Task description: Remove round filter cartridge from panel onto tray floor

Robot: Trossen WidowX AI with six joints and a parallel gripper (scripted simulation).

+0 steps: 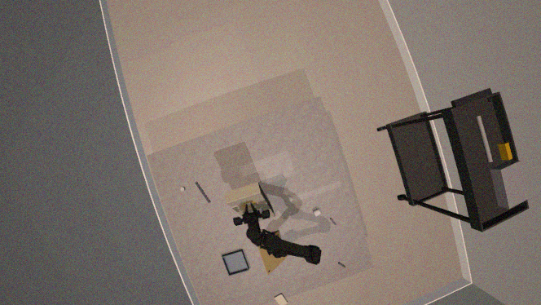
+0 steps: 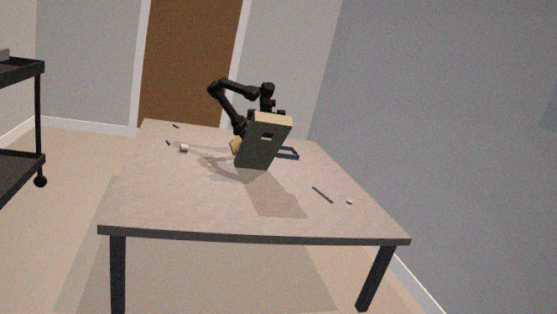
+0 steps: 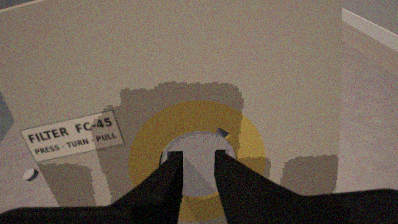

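My gripper tip is 1 cm short of the filter cartridge and 1 cm above it. Round my gripper tip: tiny white piece: 46 cm to the left, 27 cm below, 19 cm ahead; then dark-rimmed square tray: 42 cm behind, 30 cm to the left, 27 cm below.
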